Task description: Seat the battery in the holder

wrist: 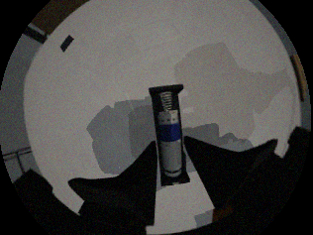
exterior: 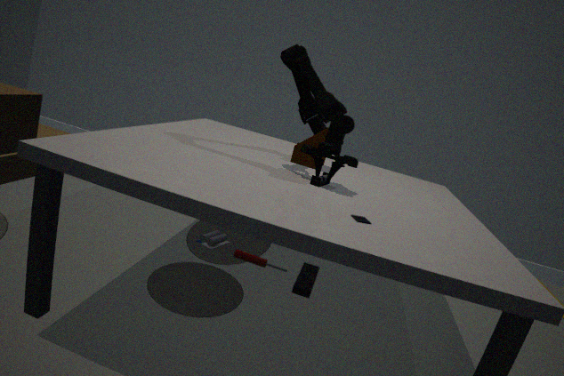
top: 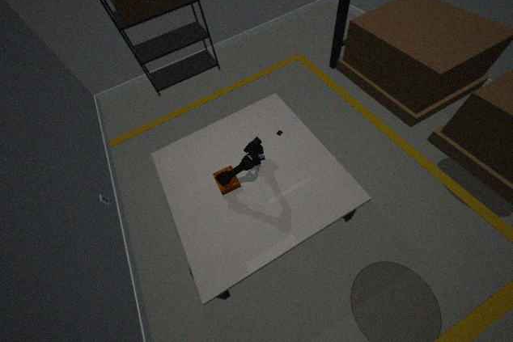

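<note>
The battery lies 1 cm above my gripper tip. From my gripper tip the other things lie so: dark block: 32 cm ahead, 19 cm below, 3 cm to the left; then red screwdriver: 30 cm ahead, 20 cm below, 10 cm to the right.
</note>
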